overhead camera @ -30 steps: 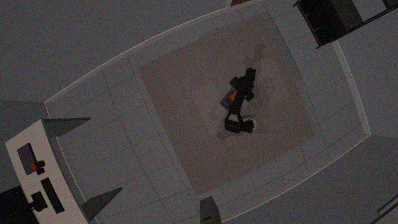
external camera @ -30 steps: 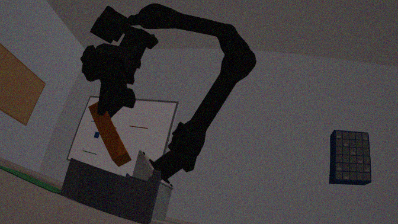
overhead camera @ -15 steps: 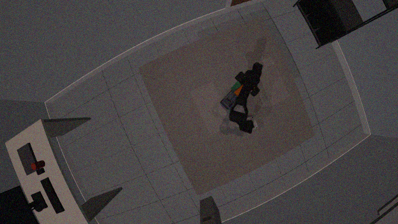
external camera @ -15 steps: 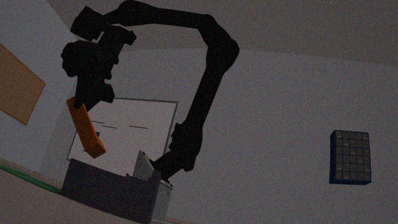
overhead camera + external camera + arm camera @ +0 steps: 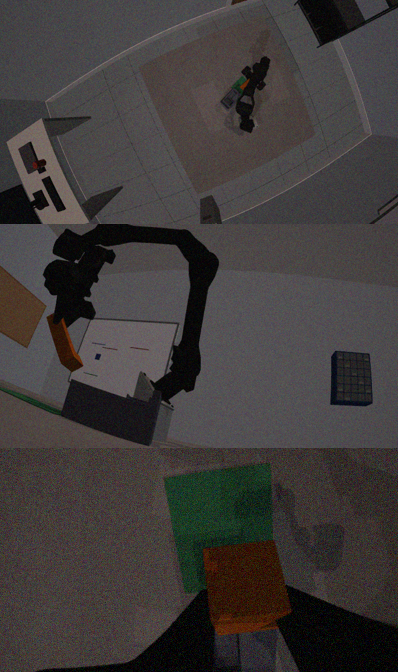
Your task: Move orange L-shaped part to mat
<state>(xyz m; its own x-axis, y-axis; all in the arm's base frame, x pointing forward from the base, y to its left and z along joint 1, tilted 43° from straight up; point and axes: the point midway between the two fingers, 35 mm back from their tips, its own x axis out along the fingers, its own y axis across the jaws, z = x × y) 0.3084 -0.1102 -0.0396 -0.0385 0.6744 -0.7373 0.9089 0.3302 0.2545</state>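
Right now the green mat is 1 cm behind my gripper tip, 1 cm to the left of it and 17 cm below it. The rest, counted from my gripper tip: tray wall: 3 cm behind, 14 cm to the left, 11 cm below; then orange L-shaped part: 3 cm behind, 2 cm to the left, 3 cm below.
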